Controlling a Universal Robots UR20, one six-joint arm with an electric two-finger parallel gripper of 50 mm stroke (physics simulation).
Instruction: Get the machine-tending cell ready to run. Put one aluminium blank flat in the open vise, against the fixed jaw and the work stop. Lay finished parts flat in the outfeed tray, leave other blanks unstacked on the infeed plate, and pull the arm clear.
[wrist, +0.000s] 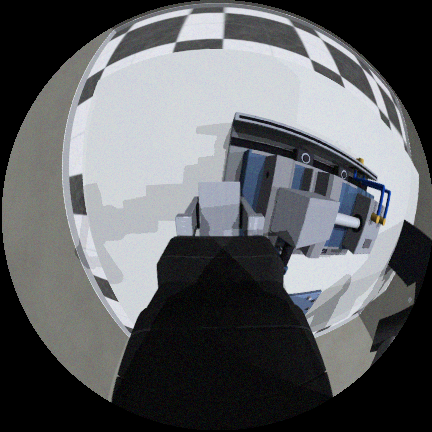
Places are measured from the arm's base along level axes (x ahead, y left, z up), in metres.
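Pixels of known places: gripper, fingertip midpoint: (218, 205).
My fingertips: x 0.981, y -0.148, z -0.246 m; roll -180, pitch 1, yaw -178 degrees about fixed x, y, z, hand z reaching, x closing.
Ahead of a thing's pixels: the offset from my fingertips to its top centre. "spot": to the spot under its first point.
My gripper (218, 205) is shut on a light grey rectangular blank @[0.000 m ahead, 0.003 m left, 0.034 m up] (219, 205), which stands out beyond the fingertips with one finger at each side. The vise @[0.154 m back, 0.000 m left, 0.032 m up] (252, 175) is to the right of the gripper, with a blue base, grey jaw blocks and a white rod @[0.172 m back, 0.007 m left, 0.019 m up] (347, 221). A large grey block @[0.084 m back, 0.005 m right, 0.066 m up] (302, 215) at the rod's end covers part of the vise. The held blank appears apart from the vise, left of it in the view; its height cannot be told. The work stop cannot be made out. The infeed plate and outfeed tray cannot be identified.
A long dark rail with a grey edge @[spot: 0.100 m back, 0.091 m right, 0.018 m down] (300, 136) runs along the vise's far side. Blue hoses @[spot: 0.267 m back, 0.034 m right, 0.039 m up] (384, 202) with brass fittings are at its right end. A blue plate @[0.187 m back, 0.320 m left, 0.059 m down] (306, 299) shows partly behind the gripper body. Black machine parts (414, 250) are at the right edge.
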